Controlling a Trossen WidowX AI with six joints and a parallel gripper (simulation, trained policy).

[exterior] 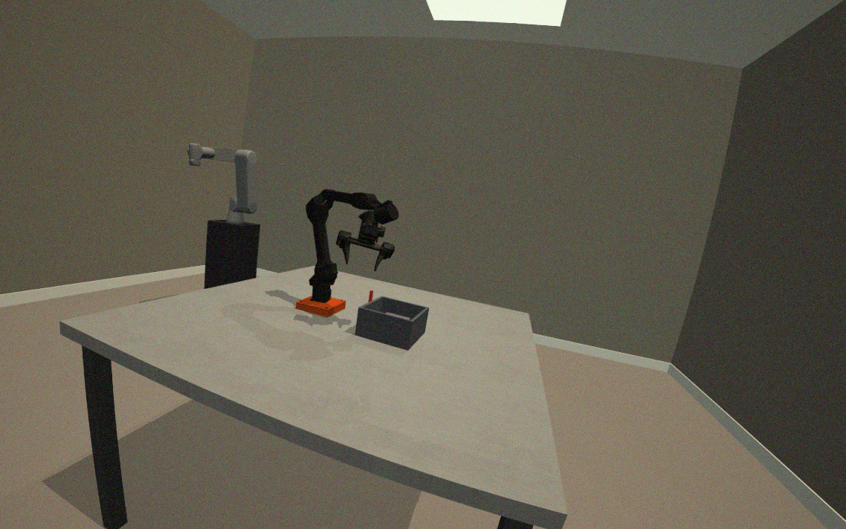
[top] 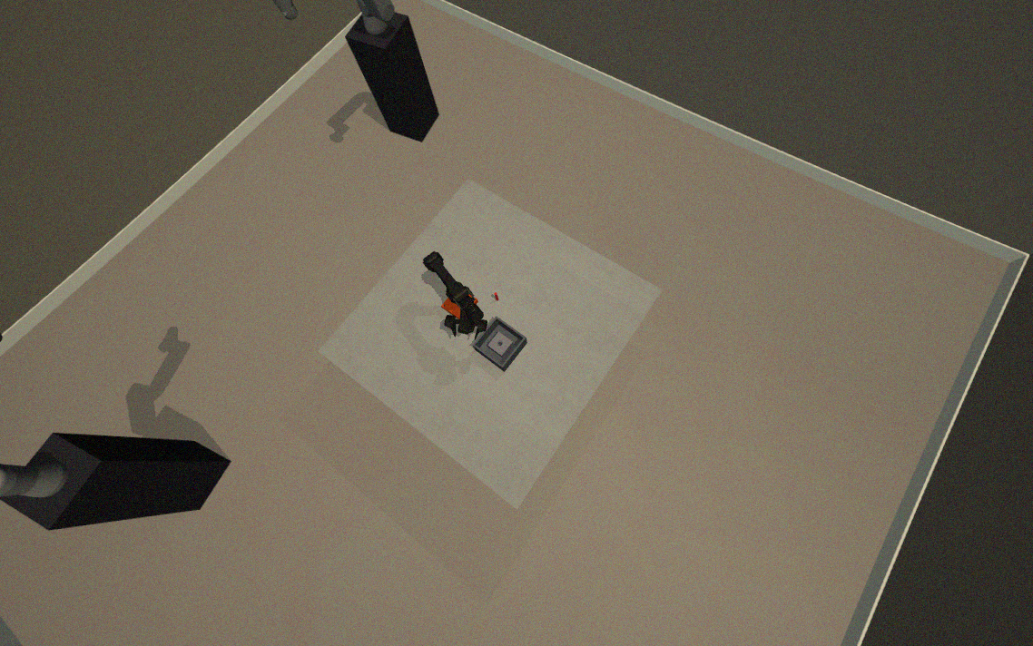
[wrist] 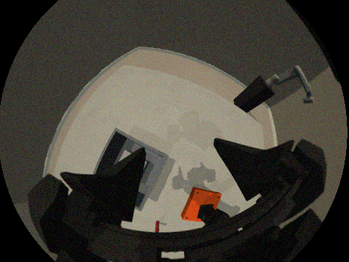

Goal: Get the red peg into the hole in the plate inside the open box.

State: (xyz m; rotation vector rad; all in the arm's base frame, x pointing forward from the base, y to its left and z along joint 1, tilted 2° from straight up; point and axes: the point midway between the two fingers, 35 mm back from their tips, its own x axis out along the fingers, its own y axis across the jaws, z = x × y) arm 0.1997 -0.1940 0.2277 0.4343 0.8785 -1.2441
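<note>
Now: gripper tip 310 mm to the right of the red peg, 190 mm above it and 10 mm past it. Also, from my gripper tip: grey plate (190 mm below, 120 mm ahead, 80 mm to the left); then dark grey box (210 mm below, 120 mm ahead, 80 mm to the left).
</note>
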